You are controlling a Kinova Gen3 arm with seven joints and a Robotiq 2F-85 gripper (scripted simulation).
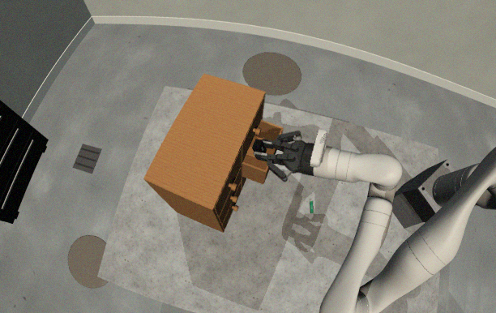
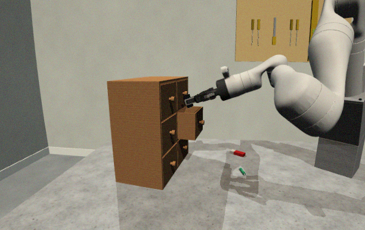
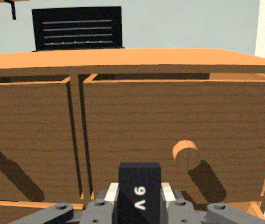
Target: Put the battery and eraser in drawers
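My gripper is now 10 mm short of the nine-volt battery and 10 mm above it. The rest, counted from my hand: eraser 250 mm below, 170 mm behind, 140 mm to the right; then small green cylinder 250 mm below, 200 mm behind, 30 mm to the left.
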